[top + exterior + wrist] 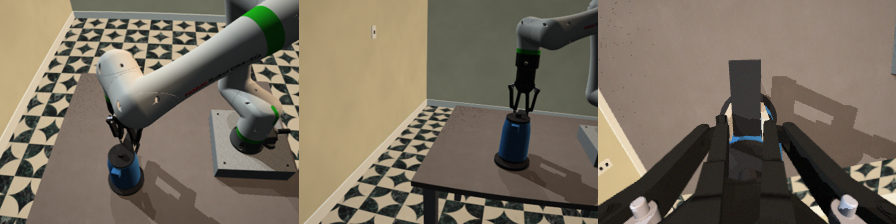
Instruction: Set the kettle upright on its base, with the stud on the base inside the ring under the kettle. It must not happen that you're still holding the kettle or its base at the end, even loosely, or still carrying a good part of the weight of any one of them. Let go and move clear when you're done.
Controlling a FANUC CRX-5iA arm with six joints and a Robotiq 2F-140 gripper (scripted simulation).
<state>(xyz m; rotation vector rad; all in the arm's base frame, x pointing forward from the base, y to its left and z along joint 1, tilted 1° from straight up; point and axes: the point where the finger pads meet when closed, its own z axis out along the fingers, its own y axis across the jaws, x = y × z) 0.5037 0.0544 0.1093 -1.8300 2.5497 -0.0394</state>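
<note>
Now: hand 5 cm above the blue kettle, 3 cm to the right of it and 1 cm short of it. The rest, counted from my hand: round black base (16 cm below, 6 cm to the left, 2 cm ahead).
</note>
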